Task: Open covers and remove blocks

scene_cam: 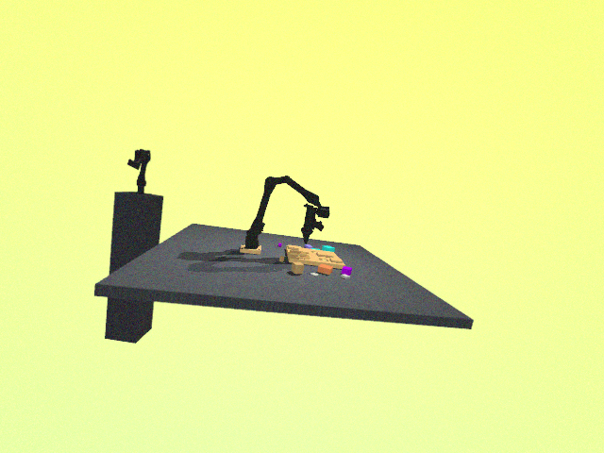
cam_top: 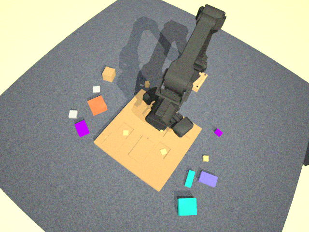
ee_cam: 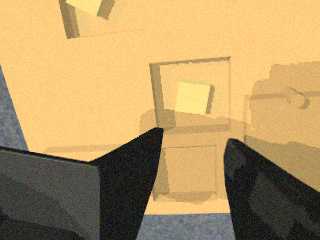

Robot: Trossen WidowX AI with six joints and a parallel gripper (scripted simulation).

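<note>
Now: gripper tip 180 mm to the right of the magenta cube, 150 mm past it and 70 mm above it. From my gripper tip the other things lie so: lilac block 260 mm to the left, 70 mm below, 30 mm ahead; cyan bar 200 mm to the left, 70 mm below, 70 mm ahead; orange block 250 mm to the right, 100 mm ahead, 60 mm below.
</note>
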